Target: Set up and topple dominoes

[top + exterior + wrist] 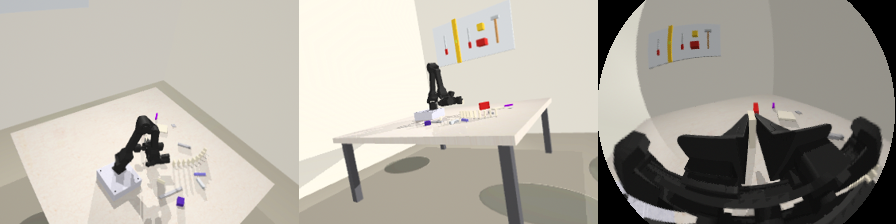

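The red block lies 140 mm to the left of my gripper tip, 140 mm ahead of it and 90 mm below it. From my gripper tip the other things lie so: flat cream block: 270 mm ahead, 110 mm below, 60 mm to the left; then purple cube: 420 mm to the right, 120 mm behind, 110 mm below; then grey bar: 340 mm to the right, 110 mm below, 110 mm behind.
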